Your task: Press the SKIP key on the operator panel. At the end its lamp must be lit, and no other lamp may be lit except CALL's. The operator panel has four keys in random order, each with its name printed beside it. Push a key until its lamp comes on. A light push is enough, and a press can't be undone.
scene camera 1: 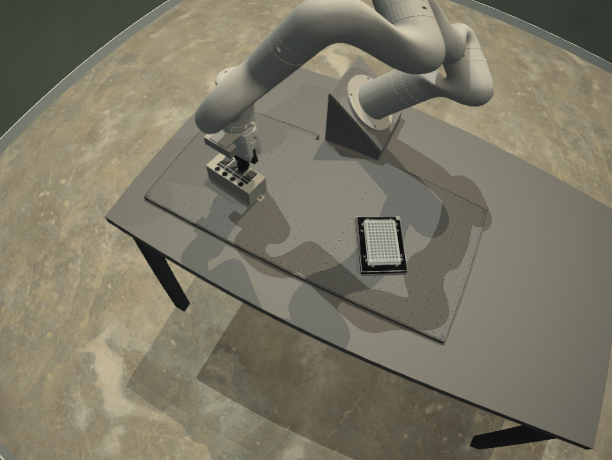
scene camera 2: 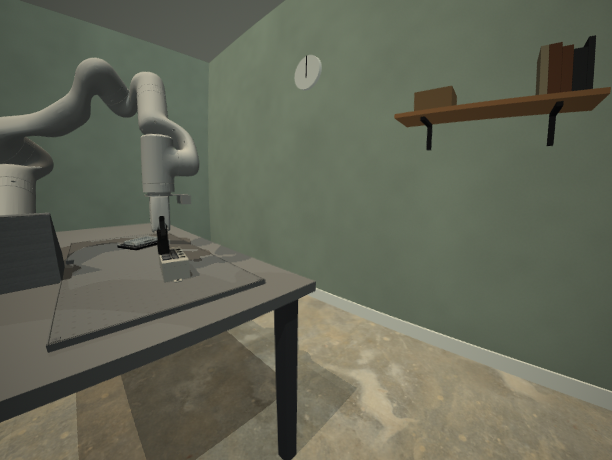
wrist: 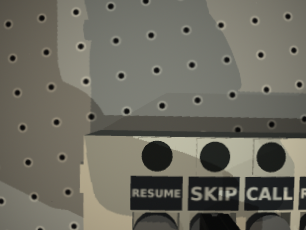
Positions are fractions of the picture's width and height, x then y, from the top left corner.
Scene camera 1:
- my gripper: 0.40, 0.37
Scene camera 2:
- my gripper: 0.27, 0.55
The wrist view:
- operator panel: 0.41, 0.75
